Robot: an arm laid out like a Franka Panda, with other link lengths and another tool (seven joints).
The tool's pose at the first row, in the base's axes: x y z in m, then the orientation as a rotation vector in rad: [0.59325 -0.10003 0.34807 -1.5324 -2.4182 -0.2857]
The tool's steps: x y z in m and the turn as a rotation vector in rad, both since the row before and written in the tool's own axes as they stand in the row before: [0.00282 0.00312 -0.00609 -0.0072 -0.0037 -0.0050]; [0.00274 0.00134 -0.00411 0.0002 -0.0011 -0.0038]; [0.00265 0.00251 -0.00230 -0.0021 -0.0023 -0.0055]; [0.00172 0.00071 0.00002 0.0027 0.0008 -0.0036]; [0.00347 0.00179 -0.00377 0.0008 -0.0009 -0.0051]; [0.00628 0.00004 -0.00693 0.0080 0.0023 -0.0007]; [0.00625 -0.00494 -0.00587 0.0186 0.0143 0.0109]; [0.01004 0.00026 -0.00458 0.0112 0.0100 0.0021]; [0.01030 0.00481 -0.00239 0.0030 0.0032 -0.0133]
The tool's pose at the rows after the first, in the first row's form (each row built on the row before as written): [0.59563 -0.09815 0.35482 -1.5314 -2.4268 -0.2931]; [0.59615 -0.09649 0.35963 -1.5274 -2.4308 -0.2928]; [0.59756 -0.09385 0.36274 -1.5230 -2.4376 -0.2949]; [0.59747 -0.09208 0.36329 -1.5173 -2.4394 -0.2927]; [0.59801 -0.08949 0.36803 -1.5114 -2.4441 -0.2921]; [0.59610 -0.08623 0.37659 -1.5061 -2.4412 -0.2837]; [0.58967 -0.08489 0.38399 -1.5041 -2.4172 -0.2680]; [0.58634 -0.07767 0.39164 -1.4969 -2.4053 -0.2605]; [0.58675 -0.06759 0.39739 -1.4786 -2.4129 -0.2619]
